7 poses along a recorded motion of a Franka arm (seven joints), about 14 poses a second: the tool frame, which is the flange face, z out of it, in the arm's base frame.
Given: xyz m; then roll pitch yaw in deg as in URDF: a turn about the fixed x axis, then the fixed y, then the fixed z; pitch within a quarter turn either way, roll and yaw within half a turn.
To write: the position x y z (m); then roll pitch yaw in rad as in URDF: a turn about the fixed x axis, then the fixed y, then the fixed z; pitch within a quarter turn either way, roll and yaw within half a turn. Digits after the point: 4 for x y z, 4 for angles.
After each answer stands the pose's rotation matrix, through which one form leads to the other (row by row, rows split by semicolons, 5 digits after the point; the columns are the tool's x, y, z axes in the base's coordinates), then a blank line. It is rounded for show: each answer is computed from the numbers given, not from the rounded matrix.
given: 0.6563, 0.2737, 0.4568, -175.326, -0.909, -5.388
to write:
0.6563, 0.2737, 0.4568, -3.0600, -0.0159, -0.0940
0.99546 -0.09230 0.02339; -0.09389 -0.99239 0.07964; 0.01586 -0.08148 -0.99655

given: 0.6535, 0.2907, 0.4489, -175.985, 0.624, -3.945
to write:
0.6535, 0.2907, 0.4489, -3.0715, 0.0109, -0.0689
0.99757 -0.06939 -0.00602; -0.06879 -0.99513 0.07060; -0.01089 -0.07001 -0.99749

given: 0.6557, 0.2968, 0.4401, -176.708, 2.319, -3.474
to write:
0.6557, 0.2968, 0.4401, -3.0841, 0.0405, -0.0606
0.99734 -0.06281 -0.03684; -0.06055 -0.99637 0.05977; -0.04046 -0.05738 -0.99753

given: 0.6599, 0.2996, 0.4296, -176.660, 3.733, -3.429
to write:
0.6599, 0.2996, 0.4296, -3.0833, 0.0652, -0.0598
0.99609 -0.06350 -0.06140; -0.05968 -0.99629 0.06204; -0.06511 -0.05814 -0.99618

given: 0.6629, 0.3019, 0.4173, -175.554, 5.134, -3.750
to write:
0.6629, 0.3019, 0.4173, -3.0640, 0.0896, -0.0654
0.99386 -0.07213 -0.08396; -0.06514 -0.99440 0.08319; -0.08949 -0.07721 -0.99299

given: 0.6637, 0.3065, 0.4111, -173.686, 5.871, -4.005
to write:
0.6637, 0.3065, 0.4111, -3.0314, 0.1025, -0.0699
0.99233 -0.08064 -0.09374; -0.06948 -0.99072 0.11681; -0.10229 -0.10940 -0.98872

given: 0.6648, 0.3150, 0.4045, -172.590, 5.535, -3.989
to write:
0.6648, 0.3150, 0.4045, -3.0123, 0.0966, -0.0696
0.99293 -0.08139 -0.08644; -0.06924 -0.98838 0.13531; -0.09645 -0.12837 -0.98703

